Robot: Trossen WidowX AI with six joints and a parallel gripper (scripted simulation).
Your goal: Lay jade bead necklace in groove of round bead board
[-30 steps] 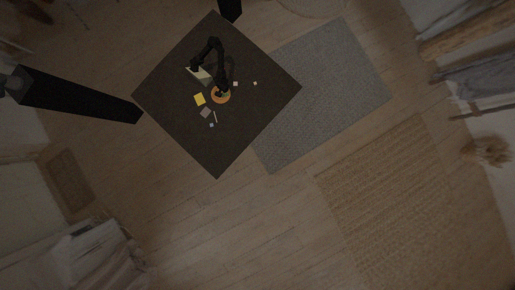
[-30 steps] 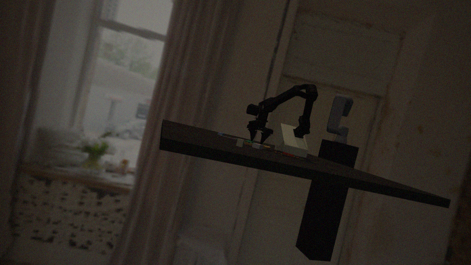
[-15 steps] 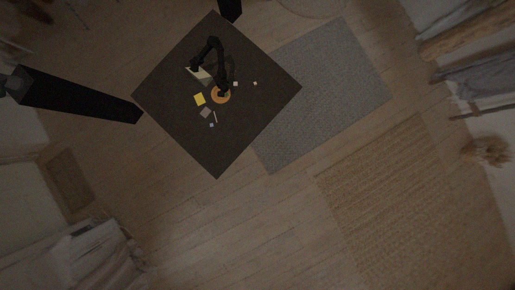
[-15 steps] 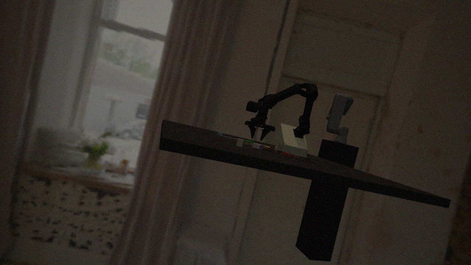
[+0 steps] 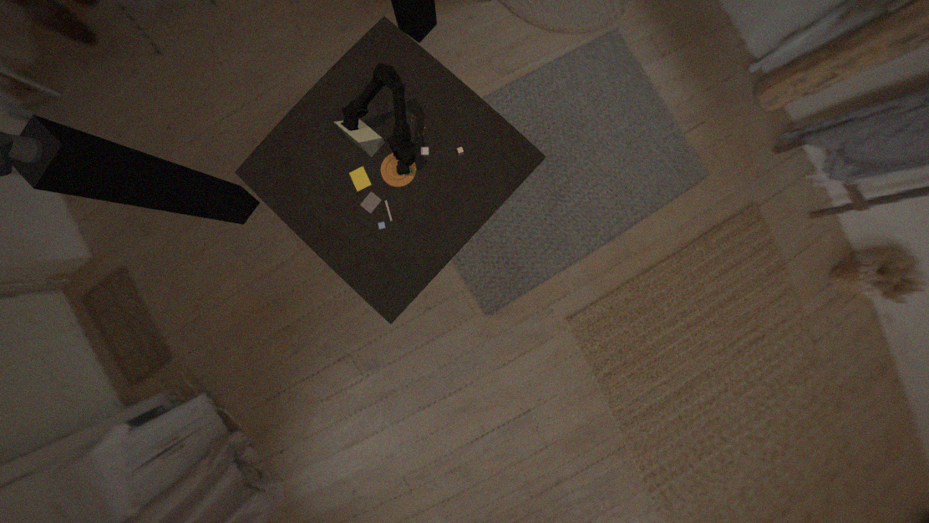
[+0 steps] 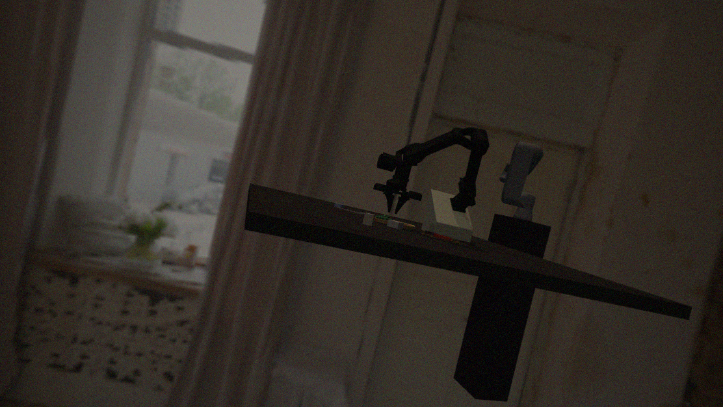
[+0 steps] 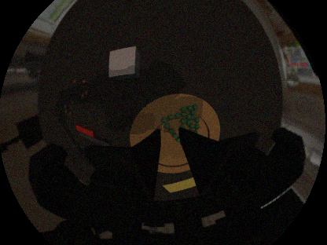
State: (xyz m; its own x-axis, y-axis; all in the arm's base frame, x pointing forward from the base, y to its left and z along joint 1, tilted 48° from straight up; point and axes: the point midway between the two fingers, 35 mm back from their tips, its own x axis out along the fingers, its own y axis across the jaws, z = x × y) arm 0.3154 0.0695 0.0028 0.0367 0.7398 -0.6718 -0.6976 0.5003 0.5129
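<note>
Right now the round bead board is 50 mm to the right of my gripper tip, 40 mm below it and 20 mm behind it. From my gripper tip the other things lie so: white stick: 270 mm to the right, 80 mm ahead, 40 mm below; grey-white block: 120 mm to the left, 30 mm below, 30 mm ahead; red item: 150 mm behind, 130 mm to the left, 40 mm below.
</note>
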